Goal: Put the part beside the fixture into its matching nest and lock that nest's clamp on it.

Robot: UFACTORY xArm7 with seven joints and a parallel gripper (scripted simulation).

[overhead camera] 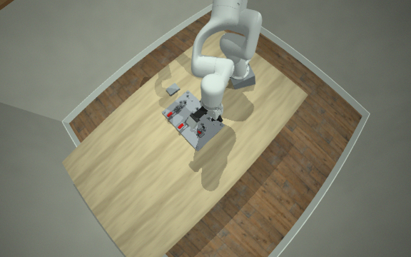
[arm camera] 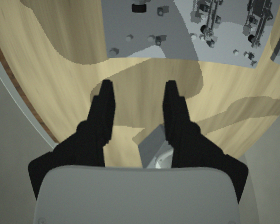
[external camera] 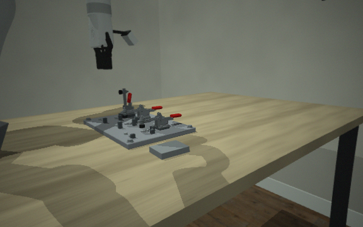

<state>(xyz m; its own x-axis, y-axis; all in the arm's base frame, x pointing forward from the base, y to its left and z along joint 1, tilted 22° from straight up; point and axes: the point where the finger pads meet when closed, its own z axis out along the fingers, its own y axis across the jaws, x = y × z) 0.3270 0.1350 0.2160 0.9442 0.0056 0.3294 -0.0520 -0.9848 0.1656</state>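
Right now my hand is 37 cm to the left of the part, 21 cm above it and 2 cm past it. The rest, counted from my hand: grey fixture plate (21 cm below, 11 cm to the right, 4 cm ahead).
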